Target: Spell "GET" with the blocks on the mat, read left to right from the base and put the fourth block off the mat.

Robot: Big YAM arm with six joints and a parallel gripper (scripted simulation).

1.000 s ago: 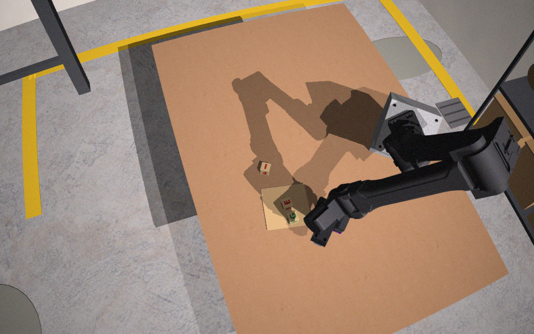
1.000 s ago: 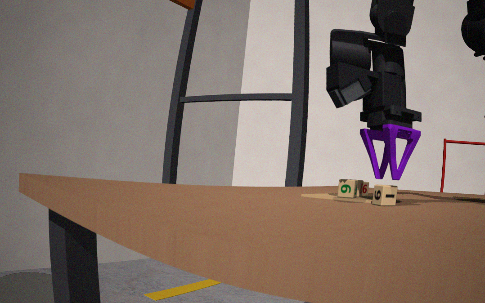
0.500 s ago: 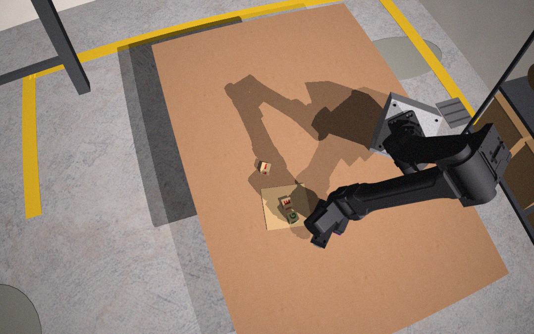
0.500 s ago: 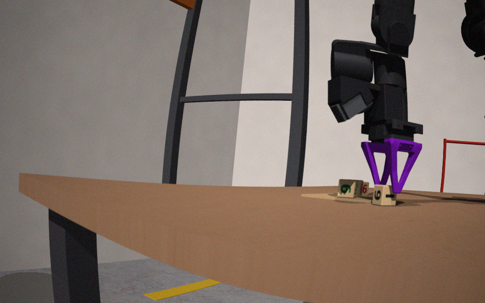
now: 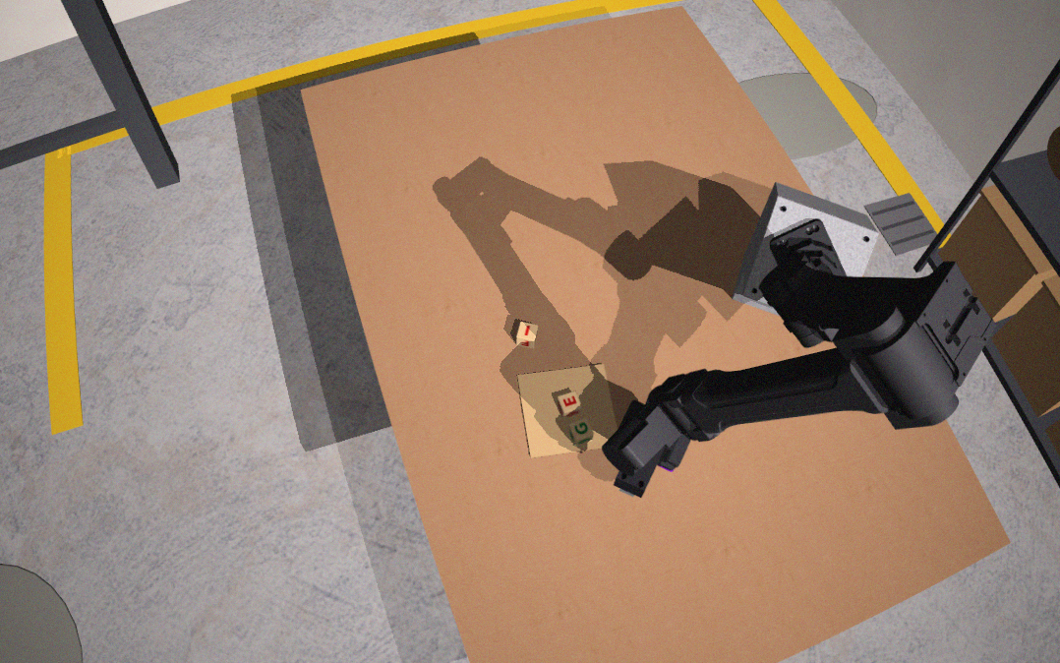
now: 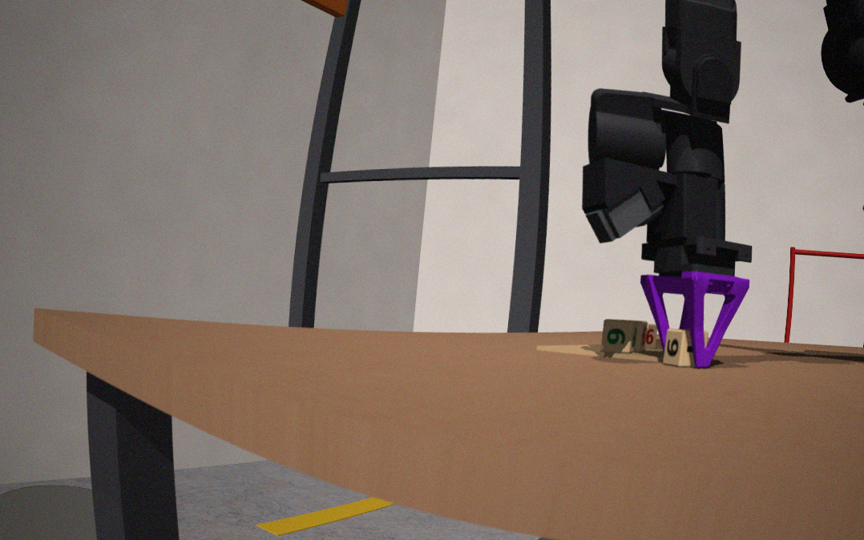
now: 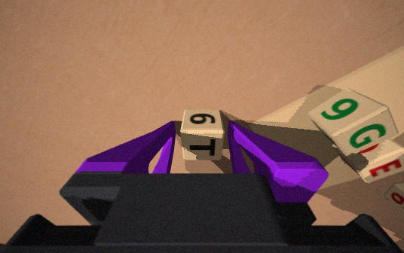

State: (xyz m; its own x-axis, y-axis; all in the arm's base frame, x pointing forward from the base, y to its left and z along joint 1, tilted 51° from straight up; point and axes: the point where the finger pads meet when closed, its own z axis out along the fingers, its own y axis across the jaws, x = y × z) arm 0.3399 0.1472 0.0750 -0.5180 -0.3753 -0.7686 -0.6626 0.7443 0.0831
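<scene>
Now: the E block 100 mm ahead of my hand, 100 mm to the right of it and 10 mm above it. From my hand the other things lie so: G block: 90 mm ahead, 50 mm to the right, 10 mm above; square mat: 100 mm ahead, 100 mm to the right, 10 mm below.
</scene>
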